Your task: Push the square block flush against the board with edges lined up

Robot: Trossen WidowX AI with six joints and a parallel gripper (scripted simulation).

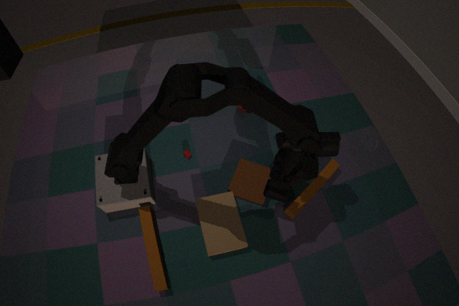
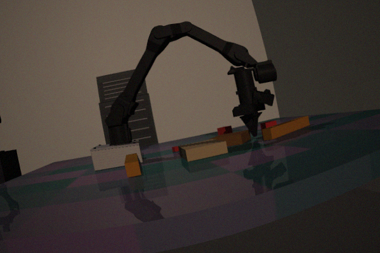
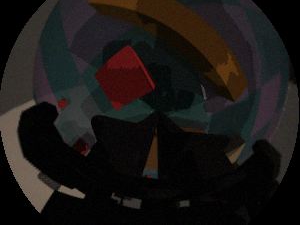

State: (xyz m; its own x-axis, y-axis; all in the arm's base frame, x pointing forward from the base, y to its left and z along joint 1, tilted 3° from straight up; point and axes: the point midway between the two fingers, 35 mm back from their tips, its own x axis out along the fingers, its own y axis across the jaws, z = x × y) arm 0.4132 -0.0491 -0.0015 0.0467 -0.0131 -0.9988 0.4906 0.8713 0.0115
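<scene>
Now: the brown square block 8 cm behind my gripper tip and 1 cm above it. From my gripper tip the other things lie so: tan board 18 cm behind, 10 cm to the right, 1 cm above.
</scene>
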